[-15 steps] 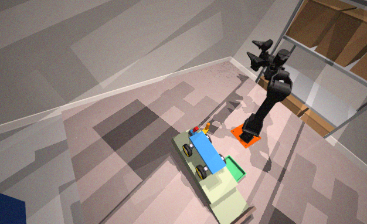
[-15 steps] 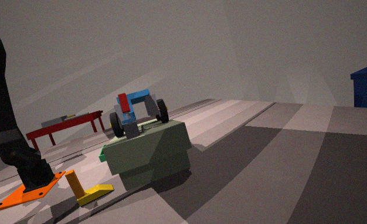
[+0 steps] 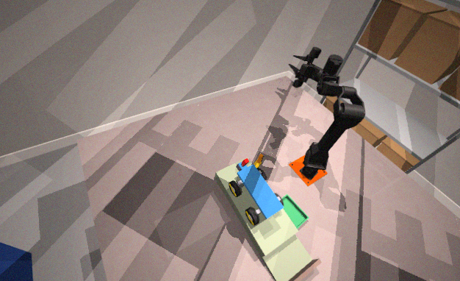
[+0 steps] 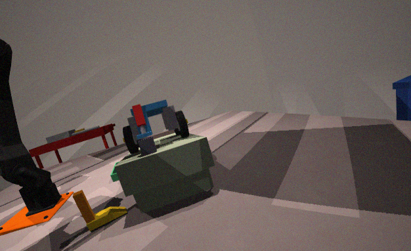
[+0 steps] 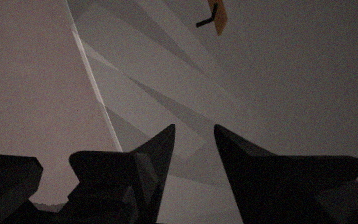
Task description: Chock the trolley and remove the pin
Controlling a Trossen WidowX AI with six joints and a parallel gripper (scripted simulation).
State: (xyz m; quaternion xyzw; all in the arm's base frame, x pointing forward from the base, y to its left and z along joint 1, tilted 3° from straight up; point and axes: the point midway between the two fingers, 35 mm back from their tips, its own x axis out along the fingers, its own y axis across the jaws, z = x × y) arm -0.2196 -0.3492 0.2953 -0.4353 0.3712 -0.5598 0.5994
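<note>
My gripper tip is 38 cm short of the yellow chock, 29 cm above it and 22 cm to the right of it. Round my gripper tip: blue trolley: 53 cm ahead, 33 cm to the left, 19 cm below; pale green ramp: 53 cm ahead, 34 cm to the left, 26 cm below; red-headed stop pin: 49 cm ahead, 22 cm to the left, 18 cm below.
</note>
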